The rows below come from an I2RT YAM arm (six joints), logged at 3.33 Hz.
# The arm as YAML. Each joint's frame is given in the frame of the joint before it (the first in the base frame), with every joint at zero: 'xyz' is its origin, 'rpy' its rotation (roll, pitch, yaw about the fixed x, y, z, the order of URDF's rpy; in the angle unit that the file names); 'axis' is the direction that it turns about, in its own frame. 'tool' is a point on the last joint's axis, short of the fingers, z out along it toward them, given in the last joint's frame.
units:
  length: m
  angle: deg
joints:
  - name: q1
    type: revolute
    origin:
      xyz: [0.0, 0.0, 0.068]
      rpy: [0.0, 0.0, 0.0]
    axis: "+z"
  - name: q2
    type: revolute
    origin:
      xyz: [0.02, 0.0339, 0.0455]
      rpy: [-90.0, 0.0, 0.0]
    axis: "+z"
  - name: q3
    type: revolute
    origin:
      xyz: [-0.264, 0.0, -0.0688]
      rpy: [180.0, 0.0, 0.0]
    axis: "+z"
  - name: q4
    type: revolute
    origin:
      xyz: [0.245, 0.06, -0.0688]
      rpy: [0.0, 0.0, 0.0]
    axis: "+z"
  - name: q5
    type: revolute
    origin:
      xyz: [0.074, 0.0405, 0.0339]
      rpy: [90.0, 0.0, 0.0]
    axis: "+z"
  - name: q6
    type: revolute
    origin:
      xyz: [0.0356, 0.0, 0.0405]
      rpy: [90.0, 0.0, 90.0]
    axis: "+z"
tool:
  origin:
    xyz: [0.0, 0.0, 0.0]
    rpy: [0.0, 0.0, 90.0]
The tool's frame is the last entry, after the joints.
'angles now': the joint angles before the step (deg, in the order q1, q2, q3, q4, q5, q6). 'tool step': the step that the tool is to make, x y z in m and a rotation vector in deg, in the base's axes. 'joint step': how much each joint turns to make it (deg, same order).
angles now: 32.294, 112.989, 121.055, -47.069, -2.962, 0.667
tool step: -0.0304, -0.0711, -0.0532, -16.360, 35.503, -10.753
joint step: -6.622, -1.376, -5.605, -34.458, -0.152, 5.159
